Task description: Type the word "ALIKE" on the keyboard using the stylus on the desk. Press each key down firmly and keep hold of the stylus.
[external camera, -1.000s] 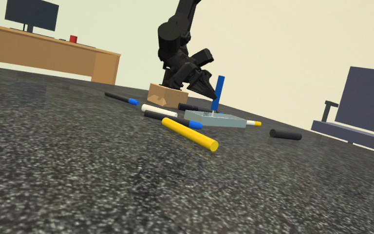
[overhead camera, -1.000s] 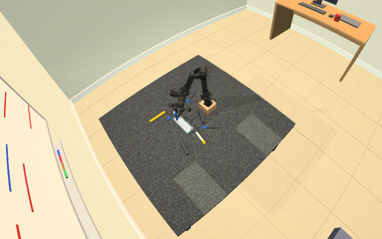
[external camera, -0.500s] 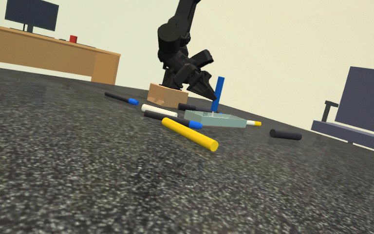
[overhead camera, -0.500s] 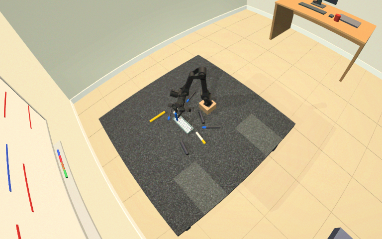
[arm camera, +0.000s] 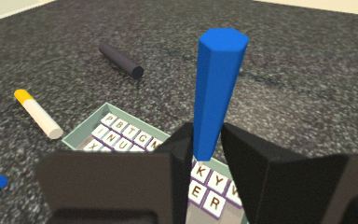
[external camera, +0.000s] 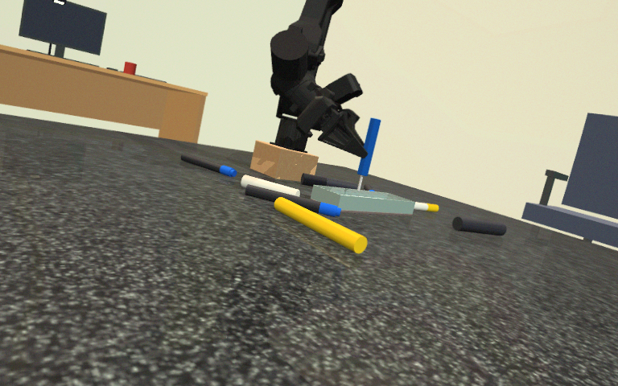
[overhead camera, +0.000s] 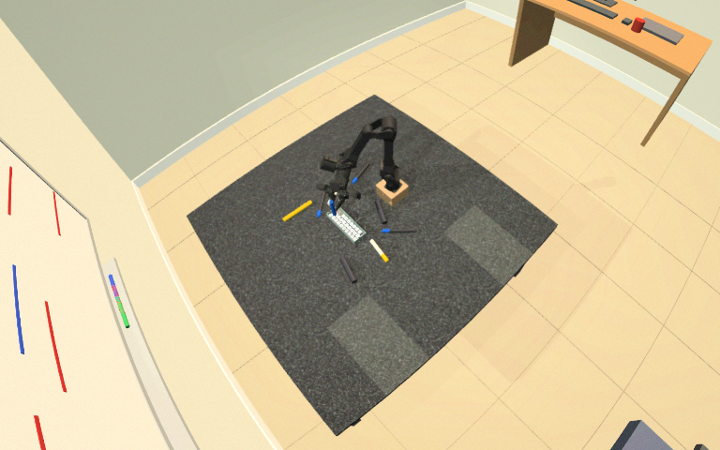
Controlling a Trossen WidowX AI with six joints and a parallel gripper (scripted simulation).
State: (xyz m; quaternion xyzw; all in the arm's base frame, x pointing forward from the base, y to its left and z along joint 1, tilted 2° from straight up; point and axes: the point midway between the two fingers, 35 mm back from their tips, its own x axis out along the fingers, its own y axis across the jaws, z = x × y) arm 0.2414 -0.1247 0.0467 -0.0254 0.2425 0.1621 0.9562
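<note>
Right now my gripper tip is 8 cm above the keyboard, 5 cm to the right of it and 1 cm past it. The rest, counted from my gripper tip: yellow stick 19 cm to the right, 8 cm below, 6 cm ahead; white stick 10 cm to the right, 10 cm behind, 8 cm below; blue stylus 2 cm below.
</note>
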